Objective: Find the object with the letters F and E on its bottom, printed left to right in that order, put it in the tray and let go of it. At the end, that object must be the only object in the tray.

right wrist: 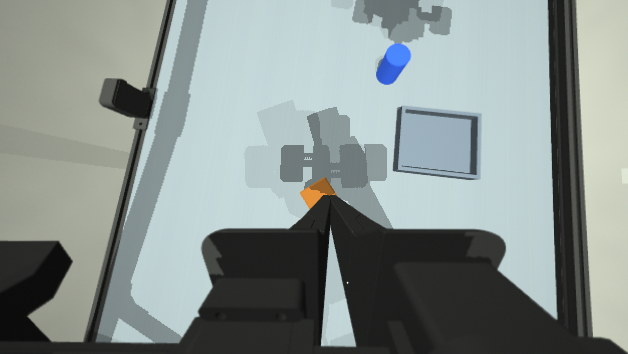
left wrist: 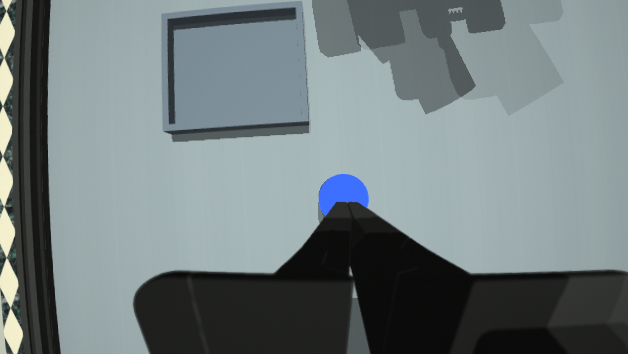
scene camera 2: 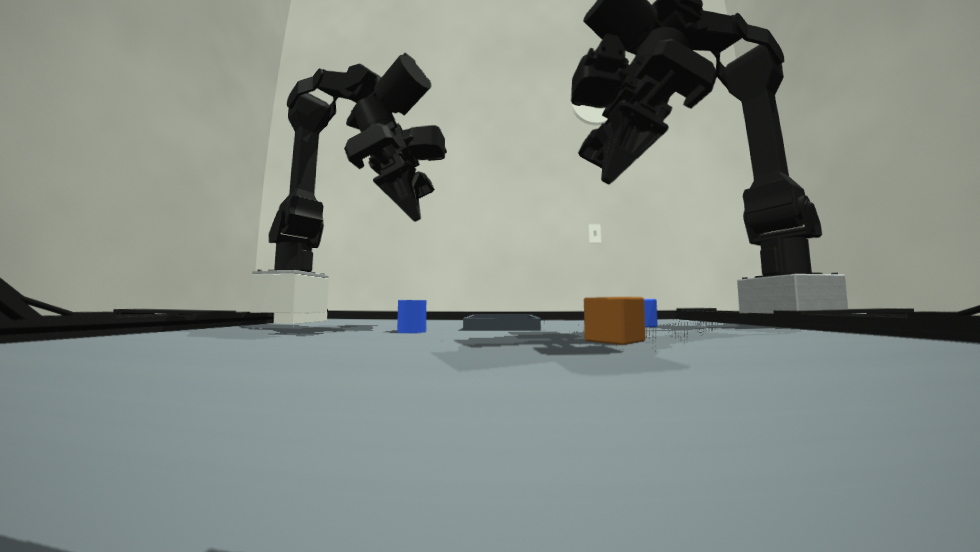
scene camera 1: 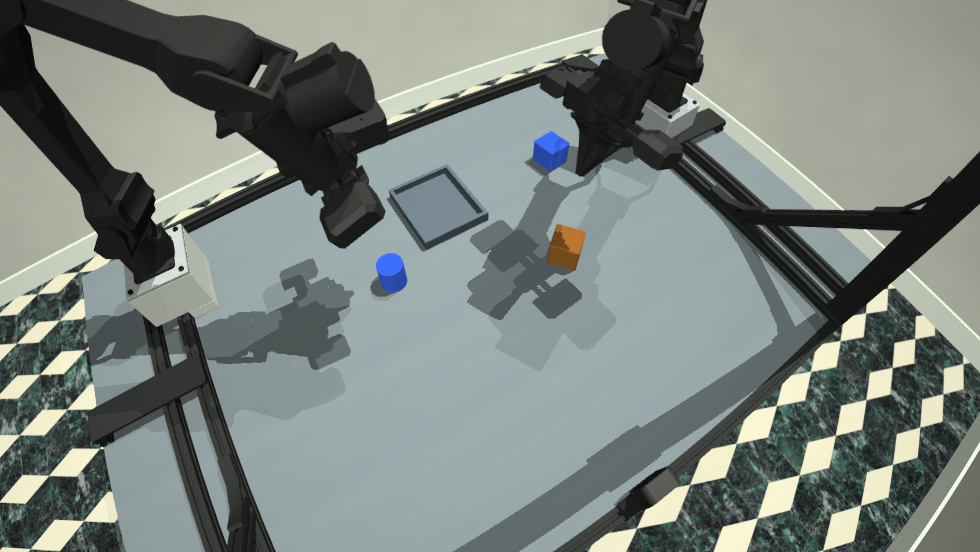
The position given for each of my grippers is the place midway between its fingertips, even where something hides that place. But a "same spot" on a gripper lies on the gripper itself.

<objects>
my left gripper: left wrist; scene camera 2; scene camera 1 372, 204; not seen in the right wrist view (out of frame)
my right gripper: right wrist; scene camera 2; scene camera 1 579, 174; not seen in the left wrist view (out of frame)
same spot on my right gripper: (scene camera 2: 632, 127) = (right wrist: 306, 312)
same spot on my left gripper: (left wrist: 405, 291) = (scene camera 2: 411, 182)
</objects>
